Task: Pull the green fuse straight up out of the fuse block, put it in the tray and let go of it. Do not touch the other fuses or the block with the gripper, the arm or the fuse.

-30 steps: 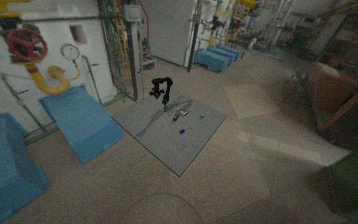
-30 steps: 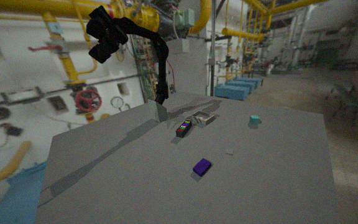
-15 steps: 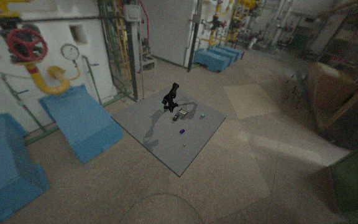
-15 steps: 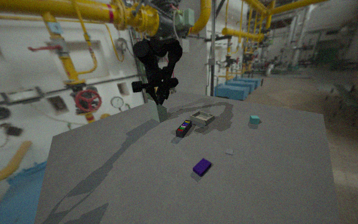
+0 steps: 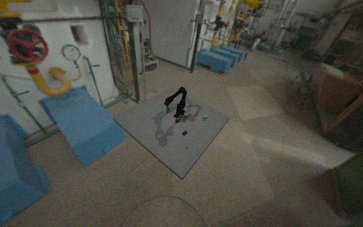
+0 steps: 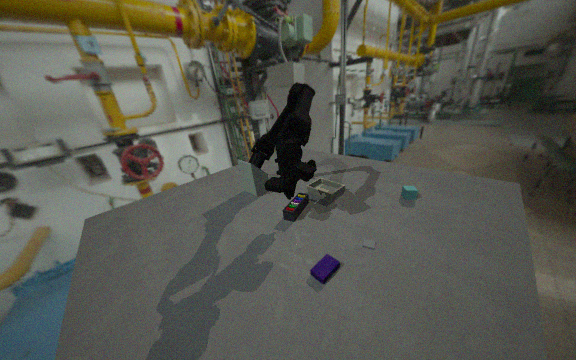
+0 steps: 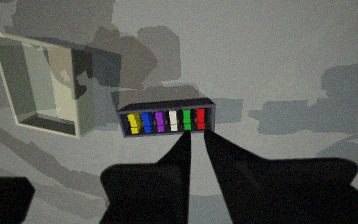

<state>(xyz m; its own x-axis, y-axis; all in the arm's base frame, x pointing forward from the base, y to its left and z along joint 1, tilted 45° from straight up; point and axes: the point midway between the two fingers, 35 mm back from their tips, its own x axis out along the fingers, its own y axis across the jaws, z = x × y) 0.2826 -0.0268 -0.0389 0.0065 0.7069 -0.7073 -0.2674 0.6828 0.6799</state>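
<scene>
The green fuse lies 50 mm below my gripper tip and 10 mm to the left of it. Round my gripper tip: tray (220 mm to the left, 70 mm below, 10 mm behind); then white fuse (50 mm below, 30 mm to the left, 10 mm behind); then red fuse (50 mm below, 10 mm to the right).
</scene>
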